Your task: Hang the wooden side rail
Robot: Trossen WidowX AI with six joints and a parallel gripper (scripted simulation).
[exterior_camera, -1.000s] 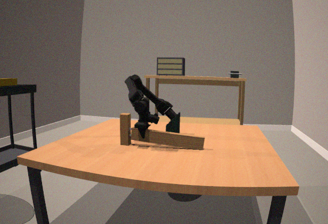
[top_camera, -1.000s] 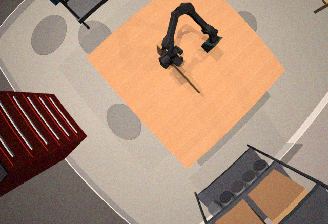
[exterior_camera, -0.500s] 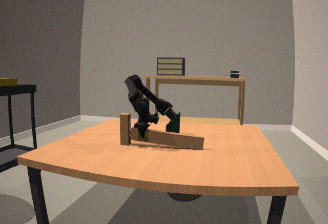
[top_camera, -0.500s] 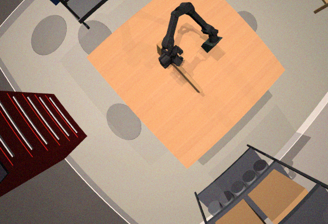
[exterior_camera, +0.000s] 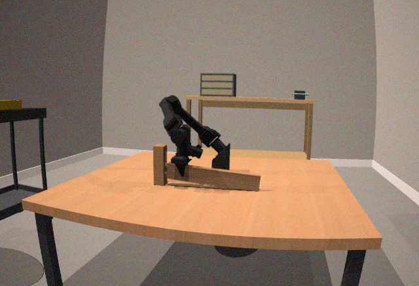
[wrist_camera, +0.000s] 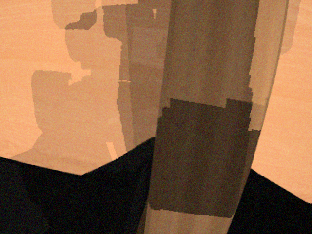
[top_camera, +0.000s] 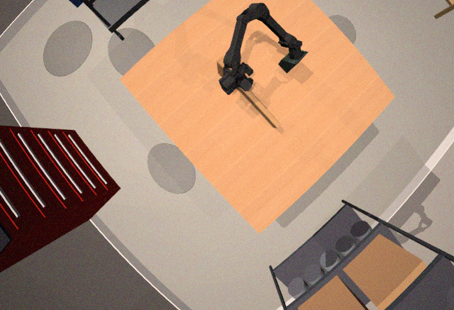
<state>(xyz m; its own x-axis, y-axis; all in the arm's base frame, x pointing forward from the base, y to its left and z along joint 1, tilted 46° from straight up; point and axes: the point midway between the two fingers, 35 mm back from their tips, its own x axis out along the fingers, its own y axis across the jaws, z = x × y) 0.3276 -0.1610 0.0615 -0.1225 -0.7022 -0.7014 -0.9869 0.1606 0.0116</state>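
My gripper tip is 100 mm to the left of the headboard post, 40 mm below it and 10 mm past it.
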